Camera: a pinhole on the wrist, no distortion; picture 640 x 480 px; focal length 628.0 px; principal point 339.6 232.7 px. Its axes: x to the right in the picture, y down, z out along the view. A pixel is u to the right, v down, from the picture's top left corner.
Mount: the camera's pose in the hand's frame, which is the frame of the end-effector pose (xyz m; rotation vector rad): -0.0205 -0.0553 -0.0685 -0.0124 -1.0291 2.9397
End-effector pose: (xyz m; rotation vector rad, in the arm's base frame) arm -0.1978 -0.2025 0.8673 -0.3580 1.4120 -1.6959
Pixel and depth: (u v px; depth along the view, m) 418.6 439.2 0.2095
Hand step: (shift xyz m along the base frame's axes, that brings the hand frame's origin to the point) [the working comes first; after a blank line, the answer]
In the camera's frame: 0.0264 0.0689 0.2095

-0.0375 -0.0012 0.2473
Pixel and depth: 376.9 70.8 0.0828
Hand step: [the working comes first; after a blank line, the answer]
In the camera's frame: 0.0049 -0.0213 0.0828

-0.0173 0.0113 0.0921
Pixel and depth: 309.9 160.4 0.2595
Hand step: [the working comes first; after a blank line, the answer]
In the camera's frame: -0.0123 -0.0299 0.2595

0.0287 -0.0957 0.2263
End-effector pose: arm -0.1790 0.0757 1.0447 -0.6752 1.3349 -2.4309
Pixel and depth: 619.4 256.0 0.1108
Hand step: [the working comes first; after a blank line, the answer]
In the camera's frame: 0.0494 0.0041 0.1108

0.0661 0.0887 0.0953
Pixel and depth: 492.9 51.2 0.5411
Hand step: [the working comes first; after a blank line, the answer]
In the camera's frame: 0.1321 -0.1564 0.5411

0.3659 -0.1087 0.3935
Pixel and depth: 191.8 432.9 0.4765
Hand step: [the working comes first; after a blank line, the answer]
In the camera's frame: -0.1121 0.1519 0.4765

0.0303 0.0657 0.5194
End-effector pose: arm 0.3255 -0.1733 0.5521 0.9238 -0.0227 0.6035
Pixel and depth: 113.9 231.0 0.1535
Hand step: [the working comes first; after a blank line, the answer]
In the camera's frame: -0.0552 -0.0004 0.1535

0.1147 -0.0921 -0.0724
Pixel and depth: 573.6 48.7 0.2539
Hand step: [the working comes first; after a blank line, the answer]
In the camera's frame: 0.0946 -0.0744 0.2539

0.0190 -0.2581 -0.0365
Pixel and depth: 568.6 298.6 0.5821
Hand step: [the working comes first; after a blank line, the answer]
In the camera's frame: 0.2123 0.0611 0.5821

0.1067 -0.5866 -0.1924
